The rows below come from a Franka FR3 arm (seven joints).
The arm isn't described. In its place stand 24 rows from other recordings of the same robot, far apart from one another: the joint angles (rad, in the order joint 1, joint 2, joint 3, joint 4, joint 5, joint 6, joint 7), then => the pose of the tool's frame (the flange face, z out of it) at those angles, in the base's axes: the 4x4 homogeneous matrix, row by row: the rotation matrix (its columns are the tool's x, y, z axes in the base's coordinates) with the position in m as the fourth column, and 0 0 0 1 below.
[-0.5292, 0.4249, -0.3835, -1.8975, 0.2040, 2.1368, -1.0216] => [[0.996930, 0.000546, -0.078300, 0.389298], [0.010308, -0.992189, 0.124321, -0.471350], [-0.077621, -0.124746, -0.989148, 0.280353], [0, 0, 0, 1]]
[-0.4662, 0.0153, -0.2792, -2.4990, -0.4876, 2.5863, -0.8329] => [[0.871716, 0.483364, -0.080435, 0.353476], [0.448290, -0.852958, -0.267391, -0.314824], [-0.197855, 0.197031, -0.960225, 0.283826], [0, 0, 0, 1]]
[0.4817, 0.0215, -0.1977, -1.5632, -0.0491, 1.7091, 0.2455] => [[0.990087, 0.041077, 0.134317, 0.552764], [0.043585, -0.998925, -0.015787, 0.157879], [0.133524, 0.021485, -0.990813, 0.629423], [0, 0, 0, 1]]
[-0.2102, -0.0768, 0.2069, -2.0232, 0.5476, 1.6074, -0.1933] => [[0.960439, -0.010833, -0.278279, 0.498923], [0.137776, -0.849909, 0.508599, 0.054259], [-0.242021, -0.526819, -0.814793, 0.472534], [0, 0, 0, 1]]
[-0.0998, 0.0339, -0.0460, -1.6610, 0.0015, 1.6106, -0.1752] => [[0.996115, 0.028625, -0.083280, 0.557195], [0.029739, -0.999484, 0.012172, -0.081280], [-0.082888, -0.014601, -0.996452, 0.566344], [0, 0, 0, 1]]
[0.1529, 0.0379, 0.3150, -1.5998, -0.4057, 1.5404, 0.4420] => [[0.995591, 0.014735, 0.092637, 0.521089], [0.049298, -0.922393, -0.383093, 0.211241], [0.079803, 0.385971, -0.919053, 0.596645], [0, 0, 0, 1]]
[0.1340, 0.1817, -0.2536, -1.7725, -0.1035, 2.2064, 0.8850] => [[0.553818, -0.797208, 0.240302, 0.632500], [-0.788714, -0.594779, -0.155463, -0.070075], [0.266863, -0.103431, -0.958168, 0.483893], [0, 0, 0, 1]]
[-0.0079, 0.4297, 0.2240, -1.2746, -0.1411, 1.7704, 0.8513] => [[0.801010, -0.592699, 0.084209, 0.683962], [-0.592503, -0.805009, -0.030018, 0.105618], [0.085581, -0.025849, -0.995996, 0.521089], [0, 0, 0, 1]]
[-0.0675, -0.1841, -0.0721, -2.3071, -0.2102, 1.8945, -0.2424] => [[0.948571, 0.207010, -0.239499, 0.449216], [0.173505, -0.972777, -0.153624, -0.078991], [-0.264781, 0.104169, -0.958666, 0.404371], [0, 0, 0, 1]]
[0.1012, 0.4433, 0.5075, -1.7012, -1.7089, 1.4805, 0.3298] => [[0.829137, 0.182974, 0.528254, 0.617790], [0.526627, 0.061457, -0.847872, 0.233416], [-0.187604, 0.981195, -0.045403, 0.421129], [0, 0, 0, 1]]
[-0.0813, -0.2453, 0.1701, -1.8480, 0.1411, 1.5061, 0.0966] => [[0.994051, -0.017620, -0.107484, 0.464059], [-0.007807, -0.995816, 0.091046, 0.066444], [-0.108639, -0.089665, -0.990029, 0.613434], [0, 0, 0, 1]]
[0.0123, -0.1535, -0.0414, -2.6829, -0.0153, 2.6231, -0.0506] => [[0.995038, 0.034281, 0.093407, 0.418866], [0.034802, -0.999386, -0.003955, -0.011375], [0.093214, 0.007187, -0.995620, 0.292697], [0, 0, 0, 1]]
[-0.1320, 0.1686, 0.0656, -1.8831, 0.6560, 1.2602, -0.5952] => [[0.803224, 0.140232, -0.578936, 0.515092], [0.548458, -0.553337, 0.626906, 0.043114], [-0.232435, -0.821068, -0.521365, 0.413124], [0, 0, 0, 1]]
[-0.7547, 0.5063, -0.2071, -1.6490, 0.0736, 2.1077, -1.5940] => [[0.814751, 0.577518, -0.051516, 0.401403], [0.578615, -0.815559, 0.008299, -0.541661], [-0.037222, -0.036570, -0.998638, 0.321160], [0, 0, 0, 1]]
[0.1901, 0.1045, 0.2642, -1.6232, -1.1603, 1.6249, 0.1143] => [[0.896878, 0.210347, 0.389055, 0.576834], [0.441463, -0.372397, -0.816352, 0.168352], [-0.026835, 0.903922, -0.426855, 0.604763], [0, 0, 0, 1]]
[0.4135, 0.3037, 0.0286, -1.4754, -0.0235, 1.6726, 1.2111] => [[0.719465, -0.688721, -0.089636, 0.582294], [-0.694119, -0.717460, -0.058732, 0.270626], [-0.023860, 0.104473, -0.994241, 0.495500], [0, 0, 0, 1]]
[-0.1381, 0.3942, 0.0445, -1.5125, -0.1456, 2.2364, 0.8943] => [[0.555437, -0.769261, 0.315796, 0.701264], [-0.778005, -0.614816, -0.129266, -0.074978], [0.293596, -0.173892, -0.939980, 0.472098], [0, 0, 0, 1]]
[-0.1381, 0.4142, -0.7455, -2.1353, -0.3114, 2.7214, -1.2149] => [[0.757382, 0.646437, -0.092152, 0.396924], [0.540955, -0.700214, -0.465905, -0.445834], [-0.365705, 0.303018, -0.880023, 0.284256], [0, 0, 0, 1]]
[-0.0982, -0.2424, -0.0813, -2.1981, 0.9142, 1.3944, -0.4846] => [[0.968070, 0.059508, -0.243516, 0.436071], [0.241922, -0.476314, 0.845339, 0.015848], [-0.065686, -0.877259, -0.475502, 0.499541], [0, 0, 0, 1]]
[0.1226, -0.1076, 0.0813, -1.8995, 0.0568, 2.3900, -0.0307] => [[0.810492, 0.214563, 0.545037, 0.561477], [0.161169, -0.976268, 0.144659, 0.118828], [0.563141, -0.029402, -0.825838, 0.613232], [0, 0, 0, 1]]
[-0.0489, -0.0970, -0.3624, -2.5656, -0.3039, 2.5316, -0.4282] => [[0.966093, 0.257691, 0.016116, 0.413882], [0.256972, -0.953578, -0.157020, -0.175077], [-0.025095, 0.155837, -0.987464, 0.302413], [0, 0, 0, 1]]
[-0.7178, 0.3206, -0.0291, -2.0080, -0.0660, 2.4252, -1.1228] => [[0.911012, 0.410794, 0.036129, 0.448926], [0.412250, -0.905035, -0.104693, -0.415091], [-0.010310, 0.110271, -0.993848, 0.304963], [0, 0, 0, 1]]
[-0.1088, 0.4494, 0.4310, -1.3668, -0.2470, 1.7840, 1.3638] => [[0.514997, -0.856785, 0.026395, 0.670344], [-0.855127, -0.515649, -0.053515, 0.145063], [0.059461, 0.004989, -0.998218, 0.479909], [0, 0, 0, 1]]
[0.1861, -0.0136, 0.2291, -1.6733, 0.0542, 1.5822, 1.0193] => [[0.817518, -0.568563, -0.091659, 0.498410], [-0.569731, -0.821686, 0.015435, 0.226825], [-0.084091, 0.039602, -0.995671, 0.584622], [0, 0, 0, 1]]
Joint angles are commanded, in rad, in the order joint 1, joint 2, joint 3, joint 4, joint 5, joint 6, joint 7. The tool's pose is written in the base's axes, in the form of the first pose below.
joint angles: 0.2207 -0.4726 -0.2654 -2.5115 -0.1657 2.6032 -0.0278
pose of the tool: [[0.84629, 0.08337, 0.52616, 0.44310], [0.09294, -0.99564, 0.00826, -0.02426], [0.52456, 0.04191, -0.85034, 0.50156], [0, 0, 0, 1]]
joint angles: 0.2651 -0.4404 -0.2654 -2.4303 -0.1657 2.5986 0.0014
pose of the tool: [[0.82117, 0.09192, 0.56323, 0.46054], [0.09718, -0.99505, 0.02071, -0.00759], [0.56235, 0.03773, -0.82604, 0.52830], [0, 0, 0, 1]]
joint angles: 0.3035 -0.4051 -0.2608 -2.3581 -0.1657 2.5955 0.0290
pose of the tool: [[0.80002, 0.10284, 0.59110, 0.47577], [0.10305, -0.99411, 0.03348, 0.01111], [0.59106, 0.03413, -0.80591, 0.54945], [0, 0, 0, 1]]
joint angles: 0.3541 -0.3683 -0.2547 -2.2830 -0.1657 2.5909 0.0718
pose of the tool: [[0.77797, 0.11653, 0.61740, 0.48952], [0.10388, -0.99298, 0.05653, 0.03829], [0.61966, 0.02016, -0.78461, 0.57106], [0, 0, 0, 1]]
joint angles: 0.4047 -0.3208 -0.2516 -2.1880 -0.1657 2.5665 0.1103
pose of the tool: [[0.76169, 0.12990, 0.63479, 0.50468], [0.10563, -0.99149, 0.07614, 0.06599], [0.63928, 0.00906, -0.76892, 0.59479], [0, 0, 0, 1]]
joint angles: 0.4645 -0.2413 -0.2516 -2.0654 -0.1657 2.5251 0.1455
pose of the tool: [[0.75620, 0.15026, 0.63685, 0.52572], [0.11963, -0.98862, 0.09120, 0.10204], [0.64331, 0.00722, -0.76557, 0.61374], [0, 0, 0, 1]]
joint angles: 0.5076 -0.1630 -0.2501 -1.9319 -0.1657 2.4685 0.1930
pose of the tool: [[0.75552, 0.14561, 0.63874, 0.54469], [0.10982, -0.98934, 0.09564, 0.13308], [0.64586, -0.00211, -0.76345, 0.63526], [0, 0, 0, 1]]
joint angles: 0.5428 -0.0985 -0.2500 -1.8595 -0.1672 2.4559 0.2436
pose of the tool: [[0.75797, 0.13863, 0.63738, 0.55794], [0.09513, -0.99020, 0.10224, 0.16126], [0.64531, -0.01686, -0.76374, 0.63629], [0, 0, 0, 1]]
